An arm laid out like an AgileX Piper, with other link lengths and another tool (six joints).
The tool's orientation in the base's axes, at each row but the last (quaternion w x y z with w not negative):
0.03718 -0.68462 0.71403 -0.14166
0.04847 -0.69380 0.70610 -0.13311
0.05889 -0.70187 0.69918 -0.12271
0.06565 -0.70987 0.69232 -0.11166
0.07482 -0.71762 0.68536 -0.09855
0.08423 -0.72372 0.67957 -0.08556
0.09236 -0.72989 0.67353 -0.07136
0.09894 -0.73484 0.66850 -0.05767
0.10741 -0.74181 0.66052 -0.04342
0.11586 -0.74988 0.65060 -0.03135
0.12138 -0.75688 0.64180 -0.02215
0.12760 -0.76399 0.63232 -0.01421
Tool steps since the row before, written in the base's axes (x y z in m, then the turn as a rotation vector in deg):
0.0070 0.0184 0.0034 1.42 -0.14 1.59
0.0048 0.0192 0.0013 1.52 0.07 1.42
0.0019 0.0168 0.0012 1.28 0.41 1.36
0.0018 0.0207 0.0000 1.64 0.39 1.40
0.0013 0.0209 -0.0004 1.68 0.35 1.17
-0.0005 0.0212 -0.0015 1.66 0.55 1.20
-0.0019 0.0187 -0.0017 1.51 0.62 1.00
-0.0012 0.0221 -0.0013 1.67 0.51 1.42
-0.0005 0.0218 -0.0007 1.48 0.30 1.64
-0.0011 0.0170 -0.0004 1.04 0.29 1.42
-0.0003 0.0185 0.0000 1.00 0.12 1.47
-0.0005 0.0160 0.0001 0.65 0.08 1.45
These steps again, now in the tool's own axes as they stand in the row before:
-0.0181 -0.0072 -0.0043 0.28 -1.78 -1.15
-0.0191 -0.0049 -0.0024 0.05 -1.83 -0.99
-0.0166 -0.0024 -0.0022 -0.30 -1.59 -1.02
-0.0206 -0.0024 -0.0008 -0.27 -1.95 -0.97
-0.0208 -0.0022 0.0001 -0.23 -1.93 -0.73
-0.0212 -0.0005 0.0015 -0.44 -1.93 -0.77
-0.0188 0.0008 0.0019 -0.51 -1.74 -0.60
-0.0220 -0.0005 0.0025 -0.41 -1.98 -0.99
-0.0216 -0.0016 0.0028 -0.24 -1.82 -1.26
-0.0168 -0.0010 0.0024 -0.27 -1.35 -1.13
-0.0181 -0.0024 0.0028 -0.12 -1.30 -1.22
-0.0156 -0.0022 0.0026 -0.15 -0.95 -1.27

